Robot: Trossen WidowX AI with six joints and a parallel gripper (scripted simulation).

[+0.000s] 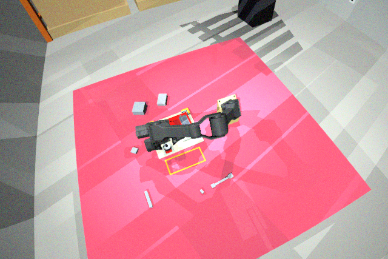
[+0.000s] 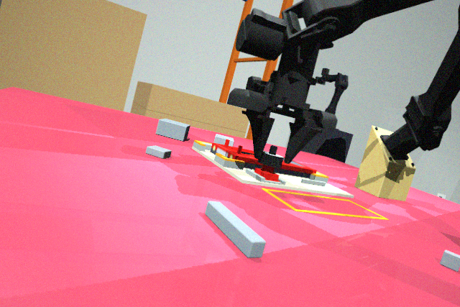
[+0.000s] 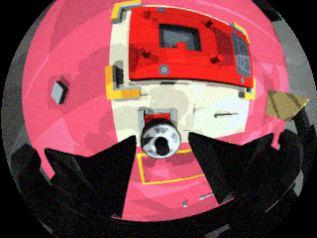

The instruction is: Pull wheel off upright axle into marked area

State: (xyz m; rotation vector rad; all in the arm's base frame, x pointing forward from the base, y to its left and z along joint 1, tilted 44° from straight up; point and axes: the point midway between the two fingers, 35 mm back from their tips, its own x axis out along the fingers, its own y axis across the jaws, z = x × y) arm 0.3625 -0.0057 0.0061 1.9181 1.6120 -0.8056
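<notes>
The wheel is right at my gripper tip. From my gripper tip the other things lie so: white dumbbell-shaped part (270 mm to the left, 150 mm behind, 30 mm below).
</notes>
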